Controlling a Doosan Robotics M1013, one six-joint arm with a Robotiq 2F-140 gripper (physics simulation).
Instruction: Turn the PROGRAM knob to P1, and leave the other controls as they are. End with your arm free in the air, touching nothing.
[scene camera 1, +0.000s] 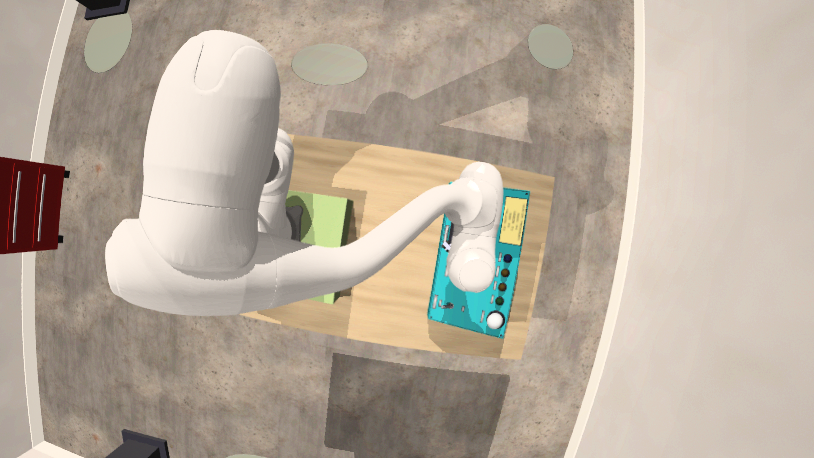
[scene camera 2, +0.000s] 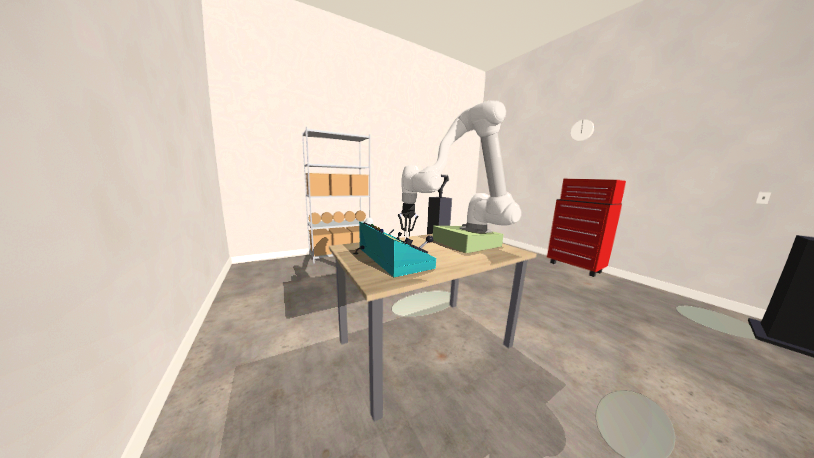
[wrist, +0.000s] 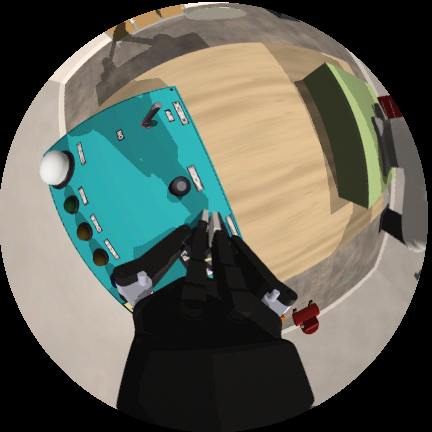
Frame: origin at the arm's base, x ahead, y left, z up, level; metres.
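Seen in the pictures: gripper, fingertip midpoint: (wrist: 208, 217); arm's base, link origin: (scene camera 1: 279, 230) (scene camera 2: 475, 230) (wrist: 383, 142).
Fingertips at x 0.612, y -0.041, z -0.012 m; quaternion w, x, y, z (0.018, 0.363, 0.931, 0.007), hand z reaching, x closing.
Offsets run from my fingertips to a thing's top centre. "pt": to the spot under its first point. Level surfaces: height alone.
The teal control panel (scene camera 1: 441, 290) (scene camera 2: 378, 250) (wrist: 115, 170) sits on the table. My gripper (scene camera 2: 407, 234) (wrist: 208, 217) is shut with nothing between its fingers, pointing down low over the panel. In scene camera 1 the arm hides it. The PROGRAM knob is mostly hidden behind my fingers in the wrist view, where a bit of its yellow pointer line @(pt dz +0.040, dx +0.025, dy +0.047 m) (wrist: 208, 259) shows between them; its setting cannot be read. I cannot tell whether the fingertips touch the knob. A black knob @(dz +0.049, dx -0.001, dy -0.067 m) (wrist: 180, 186) stands just beyond the fingertips, and a grey toggle switch @(dz +0.042, dx -0.011, dy -0.187 m) (wrist: 151, 116) further off.
A white dome button @(pt dz +0.124, dx +0.137, dy -0.201 m) (scene camera 1: 495, 320) (wrist: 55, 168) and several dark lamps line the panel's far side. A ball-ended lever @(dz +0.076, dx -0.024, dy +0.176 m) (scene camera 2: 429, 239) sticks out from the panel. The arm stands on a green block (scene camera 2: 466, 239) (wrist: 370, 150) on the wooden table @(dz -0.089 m) (scene camera 1: 398, 296) (wrist: 260, 150).
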